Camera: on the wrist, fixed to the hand. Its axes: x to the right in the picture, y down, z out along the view.
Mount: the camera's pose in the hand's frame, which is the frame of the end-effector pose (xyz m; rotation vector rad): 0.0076 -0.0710 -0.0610 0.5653 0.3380 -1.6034
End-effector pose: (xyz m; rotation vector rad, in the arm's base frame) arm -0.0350 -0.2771 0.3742 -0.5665 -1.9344 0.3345
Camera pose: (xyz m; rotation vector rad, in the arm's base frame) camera 0.0011 -0.3347 0.4390 1.2101 -1.3298 -0.2582
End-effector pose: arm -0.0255 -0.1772 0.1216 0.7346 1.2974 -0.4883
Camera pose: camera -0.1149 -0.1810 0.0932 0.0315 1.9187 -2.1375
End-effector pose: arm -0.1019 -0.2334 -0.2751 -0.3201 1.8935 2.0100
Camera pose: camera -0.0847 -0.2906 -0.3476 -1.4383 1.3214 0.3561
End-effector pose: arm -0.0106 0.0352 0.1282 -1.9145 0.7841 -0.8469
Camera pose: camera -0.0418 0.0309 0.2167 -1.5797 -1.0084 -2.0315
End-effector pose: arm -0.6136 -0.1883 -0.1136 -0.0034 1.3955 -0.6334
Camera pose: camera -0.6981 -0.2288 -0.1070 -0.6375 1.2596 -2.4159
